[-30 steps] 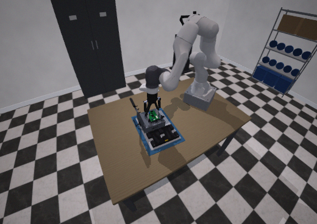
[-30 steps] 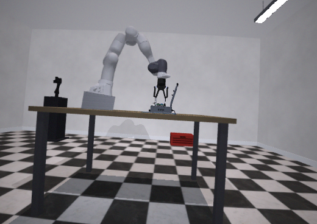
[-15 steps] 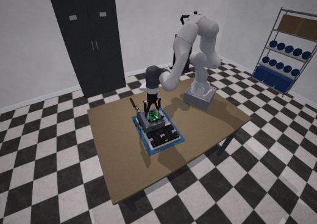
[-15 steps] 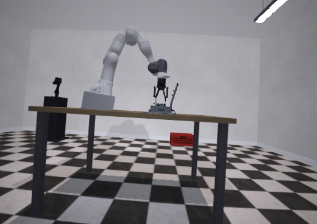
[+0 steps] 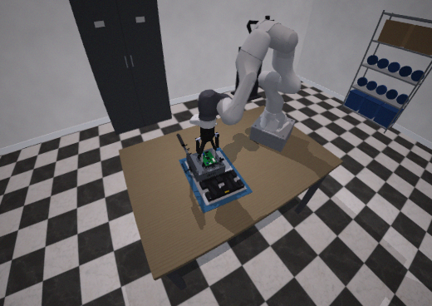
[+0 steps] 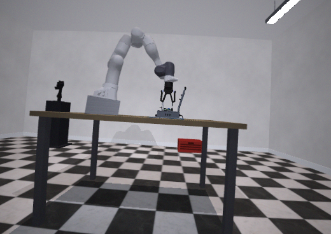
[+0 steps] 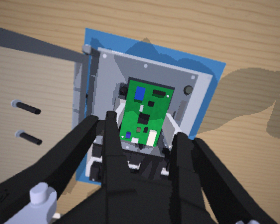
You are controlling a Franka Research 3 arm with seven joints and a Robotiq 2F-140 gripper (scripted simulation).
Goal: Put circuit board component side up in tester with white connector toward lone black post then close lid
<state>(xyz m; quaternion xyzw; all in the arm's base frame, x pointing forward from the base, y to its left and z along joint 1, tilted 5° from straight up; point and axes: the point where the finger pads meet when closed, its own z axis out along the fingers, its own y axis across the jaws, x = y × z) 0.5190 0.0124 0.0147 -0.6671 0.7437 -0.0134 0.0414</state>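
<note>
My hand is 2 cm above the green circuit board. Also, from my hand: tester lid (12 cm ahead, 1 cm to the right, 8 cm above).
</note>
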